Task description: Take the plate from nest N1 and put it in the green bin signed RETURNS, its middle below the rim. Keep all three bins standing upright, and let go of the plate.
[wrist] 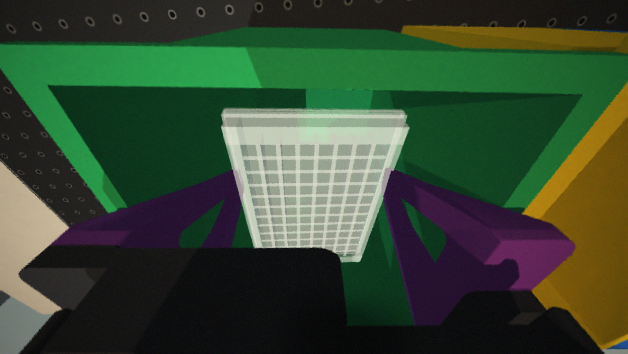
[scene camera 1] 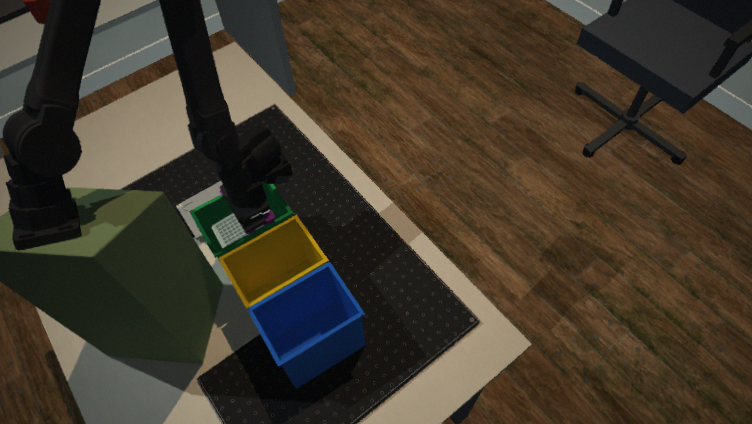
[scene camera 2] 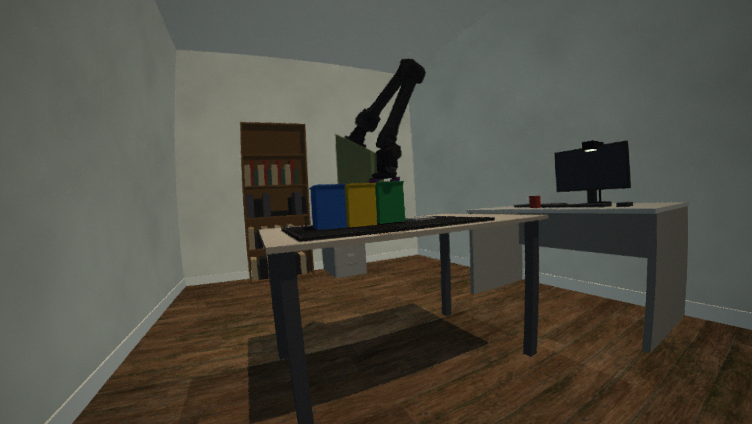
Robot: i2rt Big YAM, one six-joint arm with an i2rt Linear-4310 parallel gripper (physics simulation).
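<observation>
The white gridded plate [scene camera 1: 226, 230] [wrist: 310, 220] is inside the green bin [scene camera 1: 204, 234] [scene camera 2: 390, 202] [wrist: 150, 67], tilted, with its long sides between the purple fingers. My gripper [scene camera 1: 250, 221] [scene camera 2: 384, 180] [wrist: 312, 177] points down into the bin. Its fingertips touch both long edges of the plate, so it is shut on the plate. The black gripper body hides the plate's near end in the wrist view. How deep the plate's middle sits is hard to tell. The green bin stands upright. The RETURNS sign is not readable, and nest N1 cannot be made out.
The yellow bin [scene camera 1: 273, 268] [scene camera 2: 361, 205] [wrist: 590, 260] stands upright beside the green bin, and the blue bin [scene camera 1: 308, 321] [scene camera 2: 328, 206] upright beyond it. A pale board [scene camera 1: 192, 205] lies behind the green bin. The olive pedestal [scene camera 1: 157, 294] stands left of the bins.
</observation>
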